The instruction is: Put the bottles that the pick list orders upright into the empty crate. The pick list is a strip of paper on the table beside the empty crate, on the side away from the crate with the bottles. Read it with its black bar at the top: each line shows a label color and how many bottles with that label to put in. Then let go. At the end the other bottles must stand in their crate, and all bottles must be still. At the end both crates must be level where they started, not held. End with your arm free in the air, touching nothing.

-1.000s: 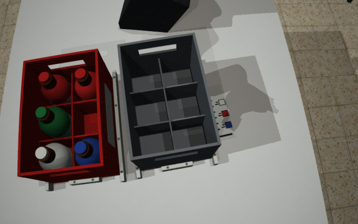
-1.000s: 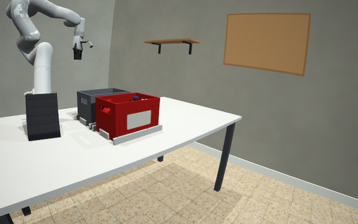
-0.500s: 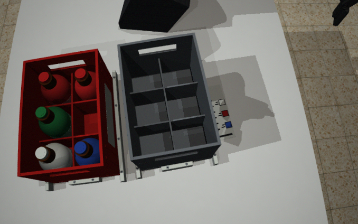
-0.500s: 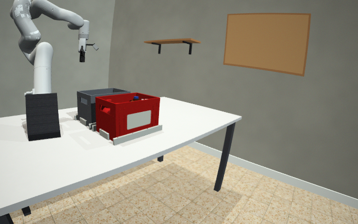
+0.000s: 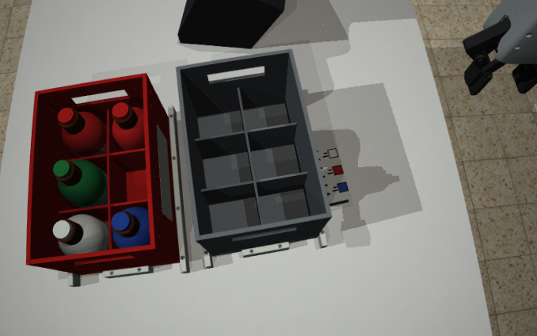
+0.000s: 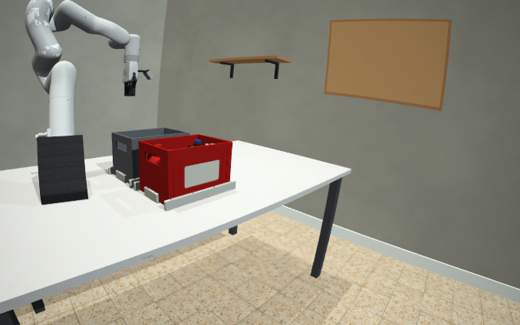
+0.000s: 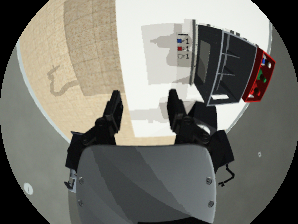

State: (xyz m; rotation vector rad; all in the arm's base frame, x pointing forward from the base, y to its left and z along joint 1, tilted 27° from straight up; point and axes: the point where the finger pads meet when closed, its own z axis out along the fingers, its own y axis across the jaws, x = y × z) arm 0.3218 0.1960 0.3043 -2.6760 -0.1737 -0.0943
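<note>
Now: hand 460 mm to the left of the blue bottle, 250 mm above it and 160 mm short of it. Also, from my hand: grey crate: 290 mm to the right, 250 mm below, 20 mm ahead; pick list: 330 mm below, 160 mm to the right; green bottle: 570 mm to the right, 250 mm below, 90 mm ahead.
</note>
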